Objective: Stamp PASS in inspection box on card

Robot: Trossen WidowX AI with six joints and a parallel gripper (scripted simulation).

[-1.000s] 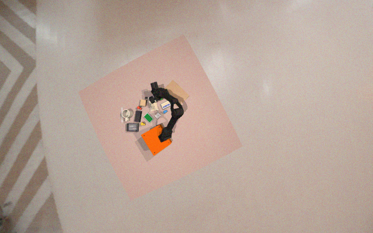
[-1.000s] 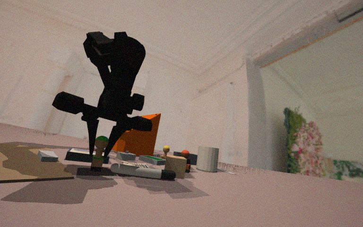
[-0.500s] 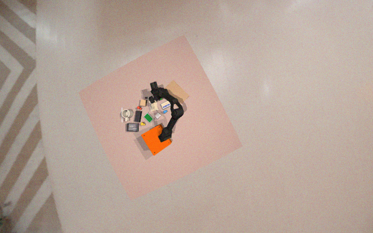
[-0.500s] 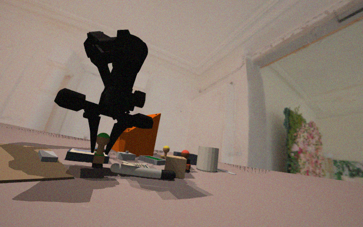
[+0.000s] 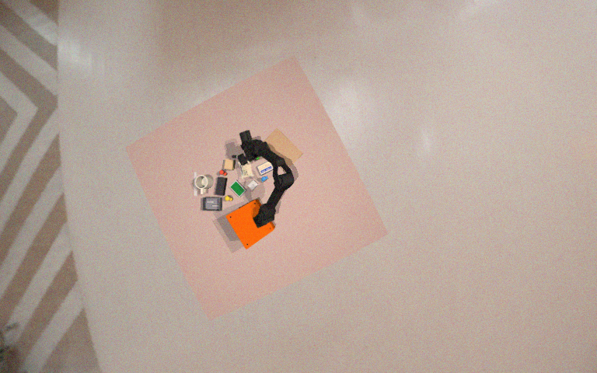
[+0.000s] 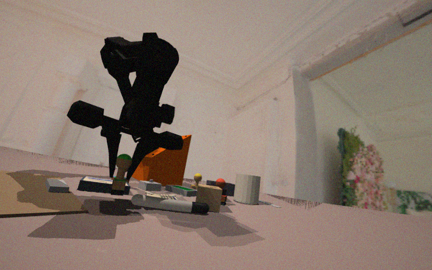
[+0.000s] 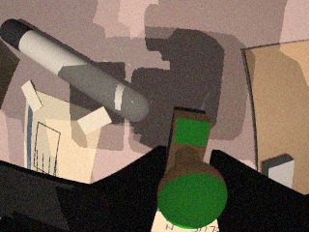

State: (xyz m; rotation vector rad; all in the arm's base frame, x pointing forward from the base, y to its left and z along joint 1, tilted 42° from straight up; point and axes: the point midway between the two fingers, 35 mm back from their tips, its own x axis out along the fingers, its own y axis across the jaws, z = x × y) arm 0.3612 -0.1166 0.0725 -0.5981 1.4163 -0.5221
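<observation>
Right now the green ink pad is 200 mm to the left of my gripper tip, 120 mm behind it and 30 mm below it. The rest, counted from my gripper tip: marker 100 mm to the left, 50 mm ahead, 30 mm below; then dark labelled box 90 mm behind, 20 mm below, 10 mm to the right; then cream card 100 mm to the left, 40 mm below, 40 mm behind.
</observation>
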